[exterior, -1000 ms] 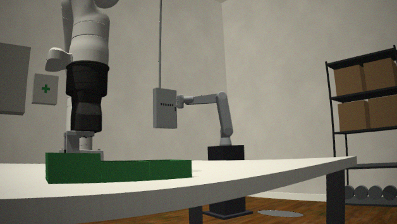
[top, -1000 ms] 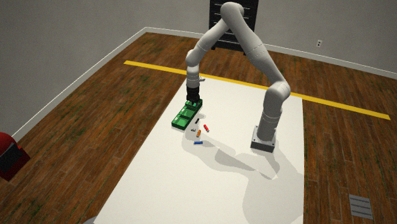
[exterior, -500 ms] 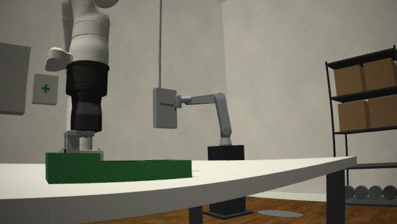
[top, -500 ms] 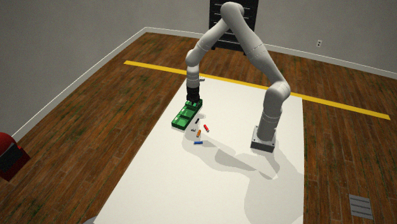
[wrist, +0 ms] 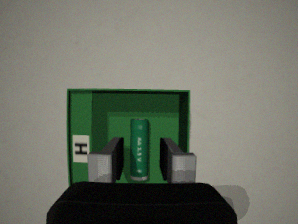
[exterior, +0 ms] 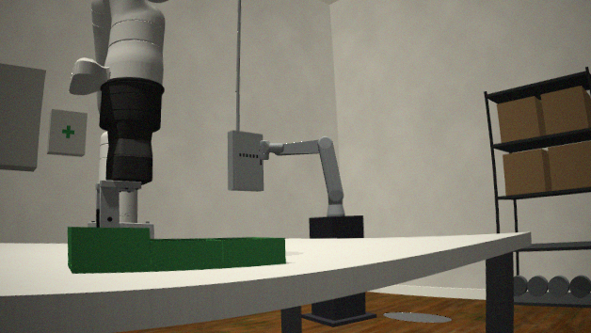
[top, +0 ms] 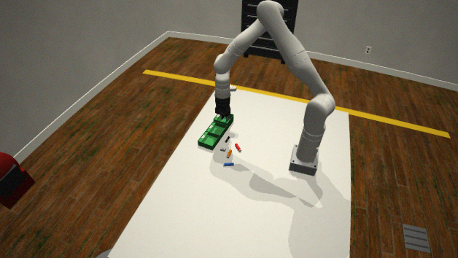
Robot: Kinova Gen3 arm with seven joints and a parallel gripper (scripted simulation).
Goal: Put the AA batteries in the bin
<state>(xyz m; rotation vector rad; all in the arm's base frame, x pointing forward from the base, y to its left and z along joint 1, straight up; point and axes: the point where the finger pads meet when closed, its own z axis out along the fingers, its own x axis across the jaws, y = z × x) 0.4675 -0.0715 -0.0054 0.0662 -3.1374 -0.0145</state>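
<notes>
Right now the green battery is 40 mm below my hand. Also, from my hand: green bin marked H 10 mm ahead, 80 mm to the left, 30 mm below; red battery 150 mm behind, 130 mm to the left, 40 mm below; black battery 70 mm behind, 100 mm to the left, 50 mm below.
</notes>
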